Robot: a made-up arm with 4 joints.
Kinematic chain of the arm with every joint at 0, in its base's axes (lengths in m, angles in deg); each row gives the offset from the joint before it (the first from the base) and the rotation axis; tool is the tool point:
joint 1: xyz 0 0 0.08 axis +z
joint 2: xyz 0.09 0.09 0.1 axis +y
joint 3: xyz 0 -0.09 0.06 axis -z
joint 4: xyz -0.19 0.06 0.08 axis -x
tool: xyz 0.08 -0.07 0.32
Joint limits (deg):
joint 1: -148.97..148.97
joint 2: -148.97..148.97
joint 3: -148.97..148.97
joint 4: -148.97..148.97
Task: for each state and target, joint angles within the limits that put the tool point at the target. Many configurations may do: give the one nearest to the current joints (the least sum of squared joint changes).
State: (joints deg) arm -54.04 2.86 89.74 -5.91
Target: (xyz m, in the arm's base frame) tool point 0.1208 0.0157 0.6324
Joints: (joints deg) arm -55.31 1.52 87.74 -5.77
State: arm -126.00 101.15 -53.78 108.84
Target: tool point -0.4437 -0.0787 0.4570
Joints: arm -148.97 103.44 -98.24 81.35
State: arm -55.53 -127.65 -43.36 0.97
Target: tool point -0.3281 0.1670 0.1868
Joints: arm -50.16 -91.24 -55.30 -16.05
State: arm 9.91 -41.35 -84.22 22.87
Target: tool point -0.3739 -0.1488 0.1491
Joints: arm 10.86 -66.14 -80.97 39.57
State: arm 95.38 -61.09 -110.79 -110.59
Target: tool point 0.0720 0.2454 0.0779
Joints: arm 100.45 -36.09 -84.67 -145.78
